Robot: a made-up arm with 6 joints. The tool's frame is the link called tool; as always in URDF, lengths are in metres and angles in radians. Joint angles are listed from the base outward. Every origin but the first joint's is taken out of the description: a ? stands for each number. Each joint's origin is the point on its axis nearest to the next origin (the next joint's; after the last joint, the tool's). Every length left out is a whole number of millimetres.
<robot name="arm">
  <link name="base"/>
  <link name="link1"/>
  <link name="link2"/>
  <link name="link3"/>
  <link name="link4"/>
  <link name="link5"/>
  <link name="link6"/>
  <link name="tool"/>
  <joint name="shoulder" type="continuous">
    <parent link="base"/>
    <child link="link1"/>
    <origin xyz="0.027 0.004 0.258" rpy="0 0 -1.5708"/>
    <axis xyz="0 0 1"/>
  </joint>
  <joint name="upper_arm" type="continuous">
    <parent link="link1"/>
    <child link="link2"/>
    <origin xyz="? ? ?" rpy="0 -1.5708 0"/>
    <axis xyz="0 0 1"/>
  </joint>
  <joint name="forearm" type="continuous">
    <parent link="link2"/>
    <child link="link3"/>
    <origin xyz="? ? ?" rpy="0 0 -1.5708"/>
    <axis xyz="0 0 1"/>
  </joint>
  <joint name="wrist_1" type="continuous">
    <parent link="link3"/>
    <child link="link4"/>
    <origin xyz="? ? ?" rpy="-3.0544 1.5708 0"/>
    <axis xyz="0 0 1"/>
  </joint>
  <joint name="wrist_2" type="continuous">
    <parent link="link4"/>
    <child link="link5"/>
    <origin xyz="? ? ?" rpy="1.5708 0 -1.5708"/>
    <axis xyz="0 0 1"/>
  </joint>
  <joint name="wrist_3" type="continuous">
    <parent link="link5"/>
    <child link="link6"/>
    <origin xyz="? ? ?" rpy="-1.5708 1.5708 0"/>
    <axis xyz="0 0 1"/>
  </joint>
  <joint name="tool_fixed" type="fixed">
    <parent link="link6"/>
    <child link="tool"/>
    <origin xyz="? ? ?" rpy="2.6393 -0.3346 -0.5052"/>
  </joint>
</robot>
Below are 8 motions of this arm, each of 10 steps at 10 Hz.
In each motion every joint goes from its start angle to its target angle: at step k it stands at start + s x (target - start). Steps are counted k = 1, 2, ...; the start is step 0. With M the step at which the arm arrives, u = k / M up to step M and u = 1 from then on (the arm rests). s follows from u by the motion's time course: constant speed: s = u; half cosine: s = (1 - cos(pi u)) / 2; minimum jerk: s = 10 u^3 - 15 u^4 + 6 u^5.
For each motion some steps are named. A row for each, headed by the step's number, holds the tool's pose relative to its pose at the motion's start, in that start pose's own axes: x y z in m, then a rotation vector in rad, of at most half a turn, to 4 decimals.
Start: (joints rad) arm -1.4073 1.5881 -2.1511 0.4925 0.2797 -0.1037
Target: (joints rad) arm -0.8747 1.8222 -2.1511 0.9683 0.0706 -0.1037
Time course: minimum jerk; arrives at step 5
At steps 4, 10:
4: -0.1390 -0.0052 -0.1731 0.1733 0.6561 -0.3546
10: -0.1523 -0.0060 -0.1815 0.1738 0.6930 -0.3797

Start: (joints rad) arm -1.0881 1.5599 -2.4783 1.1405 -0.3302 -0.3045
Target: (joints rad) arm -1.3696 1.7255 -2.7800 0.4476 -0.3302 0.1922
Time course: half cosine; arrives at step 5
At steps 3, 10:
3: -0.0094 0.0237 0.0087 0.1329 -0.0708 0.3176
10: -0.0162 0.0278 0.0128 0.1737 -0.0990 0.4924

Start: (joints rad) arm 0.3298 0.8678 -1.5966 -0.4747 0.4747 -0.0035
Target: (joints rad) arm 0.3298 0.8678 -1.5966 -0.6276 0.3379 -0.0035
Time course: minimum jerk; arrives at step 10
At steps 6, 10:
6: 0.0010 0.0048 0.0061 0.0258 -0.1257 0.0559
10: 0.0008 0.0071 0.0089 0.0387 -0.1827 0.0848

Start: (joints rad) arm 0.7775 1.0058 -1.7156 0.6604 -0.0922 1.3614
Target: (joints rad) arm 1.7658 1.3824 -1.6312 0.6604 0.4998 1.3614
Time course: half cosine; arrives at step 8
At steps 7, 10:
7: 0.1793 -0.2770 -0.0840 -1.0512 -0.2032 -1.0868
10: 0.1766 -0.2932 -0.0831 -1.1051 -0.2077 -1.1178

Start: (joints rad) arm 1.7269 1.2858 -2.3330 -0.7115 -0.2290 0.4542
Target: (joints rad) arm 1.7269 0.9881 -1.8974 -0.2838 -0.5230 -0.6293
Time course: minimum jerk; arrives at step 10
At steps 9, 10:
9: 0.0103 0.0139 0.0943 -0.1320 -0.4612 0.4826
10: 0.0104 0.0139 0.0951 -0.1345 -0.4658 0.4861

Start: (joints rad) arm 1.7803 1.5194 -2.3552 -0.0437 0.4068 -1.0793
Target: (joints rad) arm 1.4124 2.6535 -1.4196 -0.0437 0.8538 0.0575
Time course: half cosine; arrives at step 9
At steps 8, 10:
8: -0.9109 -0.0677 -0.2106 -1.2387 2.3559 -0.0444
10: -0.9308 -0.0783 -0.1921 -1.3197 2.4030 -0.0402

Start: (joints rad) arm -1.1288 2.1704 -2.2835 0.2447 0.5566 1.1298
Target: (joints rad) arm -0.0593 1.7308 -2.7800 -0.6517 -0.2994 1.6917
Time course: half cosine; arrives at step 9
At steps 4, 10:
4: -0.2901 -0.1173 0.0550 0.2338 0.5290 0.5306
10: -0.4391 -0.2785 0.3627 0.5699 1.6162 0.9105

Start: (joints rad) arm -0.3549 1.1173 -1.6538 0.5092 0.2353 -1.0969
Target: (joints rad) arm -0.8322 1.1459 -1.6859 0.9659 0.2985 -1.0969
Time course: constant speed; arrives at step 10
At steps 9, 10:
9: 0.0273 -0.0512 -0.0006 -0.1327 -0.0132 -0.3230
10: 0.0300 -0.0570 0.0010 -0.1423 -0.0225 -0.3586

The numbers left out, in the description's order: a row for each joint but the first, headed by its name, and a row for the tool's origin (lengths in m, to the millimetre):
upper_arm: 0.026 -0.01 0
forearm: 0.027 -0.376 0
wrist_1: -0.284 0.078 0
wrist_2: -0.01 -0.024 0
wrist_3: 0.004 0.09 0
tool: -0.001 -0.025 0

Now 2 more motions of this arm.
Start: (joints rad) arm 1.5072 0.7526 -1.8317 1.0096 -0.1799 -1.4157
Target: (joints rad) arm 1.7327 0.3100 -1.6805 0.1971 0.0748 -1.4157
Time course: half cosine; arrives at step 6
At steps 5, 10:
5: 0.0699 -0.0725 0.1863 0.0511 -0.3182 0.4921
10: 0.0733 -0.0825 0.1969 0.0410 -0.3424 0.5223

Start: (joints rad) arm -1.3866 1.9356 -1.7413 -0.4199 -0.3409 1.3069
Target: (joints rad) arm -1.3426 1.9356 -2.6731 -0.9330 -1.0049 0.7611
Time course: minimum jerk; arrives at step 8
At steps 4, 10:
4: -0.1354 0.1250 0.0849 0.4058 -0.0191 0.8657
10: -0.2670 0.1421 0.2031 0.8761 -0.2362 1.6638

